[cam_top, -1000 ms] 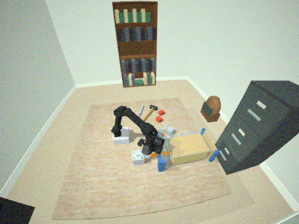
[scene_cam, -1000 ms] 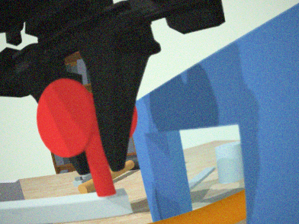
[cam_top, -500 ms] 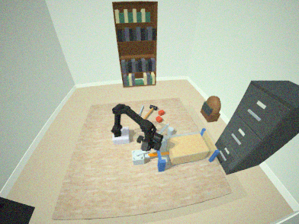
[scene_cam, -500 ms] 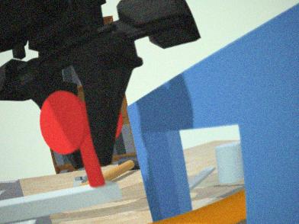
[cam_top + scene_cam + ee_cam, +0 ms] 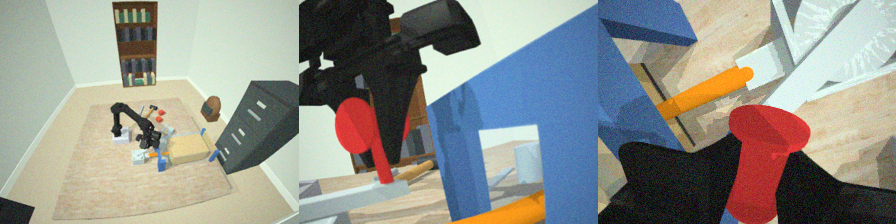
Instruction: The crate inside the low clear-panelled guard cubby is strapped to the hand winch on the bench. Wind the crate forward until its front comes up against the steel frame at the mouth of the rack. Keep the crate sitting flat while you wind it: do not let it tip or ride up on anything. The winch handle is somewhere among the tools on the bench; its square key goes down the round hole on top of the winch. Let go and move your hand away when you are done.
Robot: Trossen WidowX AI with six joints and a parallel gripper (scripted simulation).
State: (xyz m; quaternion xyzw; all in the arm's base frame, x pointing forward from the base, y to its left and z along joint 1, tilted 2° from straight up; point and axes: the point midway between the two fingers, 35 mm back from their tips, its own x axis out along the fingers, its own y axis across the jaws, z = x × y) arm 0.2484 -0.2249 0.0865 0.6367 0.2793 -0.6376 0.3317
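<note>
Now: gripper tip 40 mm past the winch handle, 10 mm to the left of it and 10 mm above it. Also, from my gripper tip: blue frame: 70 mm ahead, 50 mm to the right, 10 mm below; then red grip: 20 mm above; then grey winch: 110 mm behind, 40 mm to the right, 80 mm below.
</note>
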